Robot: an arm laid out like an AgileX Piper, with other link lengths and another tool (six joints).
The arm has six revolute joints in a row. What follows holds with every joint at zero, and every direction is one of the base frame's.
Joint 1 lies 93.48 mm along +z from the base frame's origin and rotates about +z.
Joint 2 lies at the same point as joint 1 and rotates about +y.
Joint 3 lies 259.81 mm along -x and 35.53 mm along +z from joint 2 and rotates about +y.
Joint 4 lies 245.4 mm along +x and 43.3 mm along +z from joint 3 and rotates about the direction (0.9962, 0, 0.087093).
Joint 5 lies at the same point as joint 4 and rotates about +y.
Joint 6 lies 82.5 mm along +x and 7.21 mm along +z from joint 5 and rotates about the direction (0.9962, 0, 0.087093).
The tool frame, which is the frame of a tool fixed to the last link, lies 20.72 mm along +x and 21 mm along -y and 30.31 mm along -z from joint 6; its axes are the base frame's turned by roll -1.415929, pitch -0.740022 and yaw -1.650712 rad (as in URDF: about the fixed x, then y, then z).
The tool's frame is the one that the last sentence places.
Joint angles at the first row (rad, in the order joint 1, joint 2, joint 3, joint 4, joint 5, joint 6):
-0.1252 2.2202 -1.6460 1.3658 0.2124 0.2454
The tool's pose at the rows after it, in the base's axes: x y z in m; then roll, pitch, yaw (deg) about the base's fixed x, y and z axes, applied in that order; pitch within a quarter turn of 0, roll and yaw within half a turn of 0:
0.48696 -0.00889 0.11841 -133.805 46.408 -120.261
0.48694 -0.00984 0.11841 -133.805 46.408 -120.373
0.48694 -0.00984 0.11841 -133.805 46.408 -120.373
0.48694 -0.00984 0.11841 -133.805 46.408 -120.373
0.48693 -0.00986 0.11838 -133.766 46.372 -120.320
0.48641 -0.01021 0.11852 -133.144 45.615 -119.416
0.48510 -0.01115 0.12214 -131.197 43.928 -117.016
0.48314 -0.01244 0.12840 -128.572 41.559 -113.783
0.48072 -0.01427 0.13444 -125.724 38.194 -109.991
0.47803 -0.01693 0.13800 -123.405 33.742 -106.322
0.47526 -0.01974 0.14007 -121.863 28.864 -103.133
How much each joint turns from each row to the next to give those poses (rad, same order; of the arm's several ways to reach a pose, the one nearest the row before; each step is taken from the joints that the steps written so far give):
-0.0020 0.0000 0.0000 0.0016 0.0009 0.0000
-0.0019 0.0000 0.0000 0.0000 0.0000 -0.0001
0.0000 0.0000 0.0000 0.0000 0.0000 0.0000
0.0000 0.0000 0.0000 0.0000 0.0000 0.0000
0.0000 0.0000 0.0000 0.0000 0.0000 -0.0008
0.0000 -0.0019 0.0000 -0.0172 0.0000 0.0000
0.0000 -0.0112 0.0000 -0.0374 -0.0009 -0.0029
0.0000 -0.0181 0.0000 -0.0501 0.0000 -0.0058
0.0000 -0.0189 0.0000 -0.0564 0.0010 -0.0187
0.0000 -0.0150 0.0000 -0.0766 0.0010 -0.0155
0.0009 -0.0124 0.0000 -0.0937 0.0020 -0.0028

